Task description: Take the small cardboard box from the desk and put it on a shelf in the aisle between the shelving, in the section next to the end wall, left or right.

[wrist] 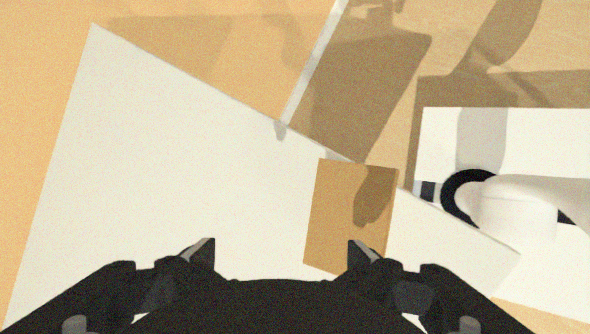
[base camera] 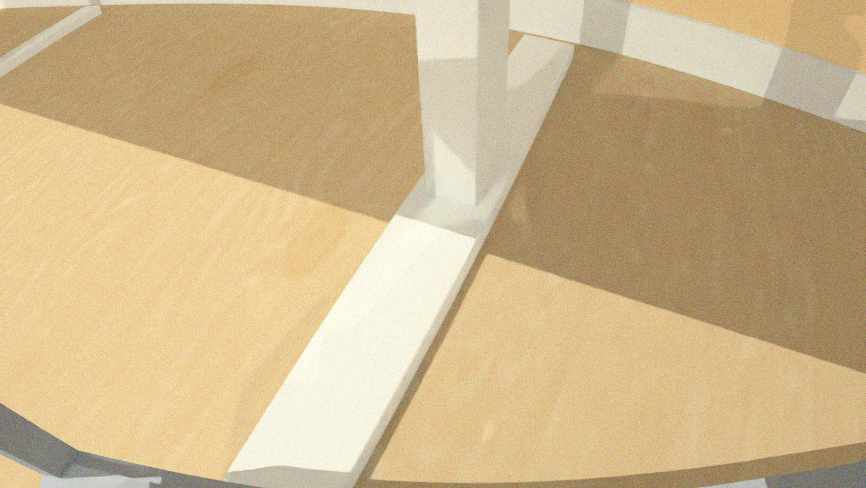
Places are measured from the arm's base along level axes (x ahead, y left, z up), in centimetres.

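Pixels of known places: gripper, fingertip midpoint: (wrist: 281, 253).
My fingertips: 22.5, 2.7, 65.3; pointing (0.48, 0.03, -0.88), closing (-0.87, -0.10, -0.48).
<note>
For each thing: its top centre in the pictures, then the offset to it from my fingertips, as dx, dy, dz. "spot": a spot on its surface instead. Level surfaces: height alone.
- small cardboard box at its top centre: (wrist: 345, 219) -2.6, -2.0, -5.0
- white desk top at its surface level: dz -10.0
- upright leg at a spot on its surface: (base camera: 451, 121) spot: +21.7, -1.2, -93.3
The small cardboard box (wrist: 335, 210) lies on the white desk top (wrist: 165, 165) in the wrist view, close to the desk's edge. A dark shadow falls across its right part. My gripper (wrist: 281, 253) is open and empty. It hangs above the desk. The right fingertip overlaps the lower part of the box in the view, and the left fingertip is over bare desk top to the left of the box. The gripper hides the box's lower right corner. The base camera view shows the desk's white foot bar (base camera: 375, 327) and upright leg (base camera: 451, 121). The shelving does not show in either view.
My white mobile base (wrist: 545, 140) and the arm's lower part (wrist: 520, 210) stand right of the desk edge in the wrist view. A thin white bar (wrist: 312, 65) runs along the wooden floor (wrist: 40, 60). The desk leg stands close in the base camera view.
</note>
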